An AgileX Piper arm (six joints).
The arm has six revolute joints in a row. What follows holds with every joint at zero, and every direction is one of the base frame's.
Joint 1 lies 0.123 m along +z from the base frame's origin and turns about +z.
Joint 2 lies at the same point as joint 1 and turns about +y.
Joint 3 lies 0.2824 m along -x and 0.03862 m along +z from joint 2 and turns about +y.
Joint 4 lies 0.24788 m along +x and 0.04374 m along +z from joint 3 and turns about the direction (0.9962, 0, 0.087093).
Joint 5 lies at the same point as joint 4 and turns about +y.
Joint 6 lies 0.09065 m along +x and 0.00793 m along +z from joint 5 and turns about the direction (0.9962, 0, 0.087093).
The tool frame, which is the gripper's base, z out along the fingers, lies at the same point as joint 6; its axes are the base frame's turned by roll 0, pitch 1.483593 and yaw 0 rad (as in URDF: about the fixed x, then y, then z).
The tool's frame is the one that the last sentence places.
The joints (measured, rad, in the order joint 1, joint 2, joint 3, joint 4, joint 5, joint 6), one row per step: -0.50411 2.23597 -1.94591 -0.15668 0.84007 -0.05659; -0.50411 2.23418 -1.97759 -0.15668 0.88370 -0.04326; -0.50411 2.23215 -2.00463 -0.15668 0.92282 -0.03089; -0.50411 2.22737 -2.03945 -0.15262 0.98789 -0.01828; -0.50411 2.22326 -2.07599 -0.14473 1.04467 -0.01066; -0.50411 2.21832 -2.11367 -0.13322 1.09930 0.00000; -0.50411 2.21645 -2.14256 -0.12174 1.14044 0.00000; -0.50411 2.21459 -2.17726 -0.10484 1.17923 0.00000; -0.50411 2.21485 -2.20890 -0.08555 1.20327 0.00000; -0.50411 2.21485 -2.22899 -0.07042 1.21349 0.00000; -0.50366 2.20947 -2.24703 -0.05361 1.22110 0.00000; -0.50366 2.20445 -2.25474 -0.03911 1.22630 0.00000; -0.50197 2.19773 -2.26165 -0.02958 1.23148 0.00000
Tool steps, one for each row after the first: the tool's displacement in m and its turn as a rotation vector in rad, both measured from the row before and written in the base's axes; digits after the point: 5 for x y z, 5 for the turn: -0.00050 -0.00018 0.00832 0.00863 0.00443 -0.01812; -0.00080 0.00005 0.00730 0.00840 0.00457 -0.01669; -0.00247 0.00110 0.00983 0.01889 0.01597 -0.02141; -0.00187 0.00126 0.01034 0.01637 0.00758 -0.01572; -0.00194 0.00173 0.01112 0.01888 0.00122 -0.01747; -0.00132 0.00156 0.00757 0.01489 0.00326 -0.00525; -0.00086 0.00189 0.00927 0.01587 -0.00649 -0.00385; 0.00026 0.00162 0.00789 0.01339 -0.01589 -0.00102; 0.00053 0.00114 0.00527 0.00847 -0.01598 0.00059; -0.00006 0.00190 0.00741 0.00703 -0.02195 0.00188; -0.00037 0.00161 0.00438 0.00898 -0.01355 0.00166; -0.00051 0.00214 0.00500 0.00421 -0.01196 0.00288
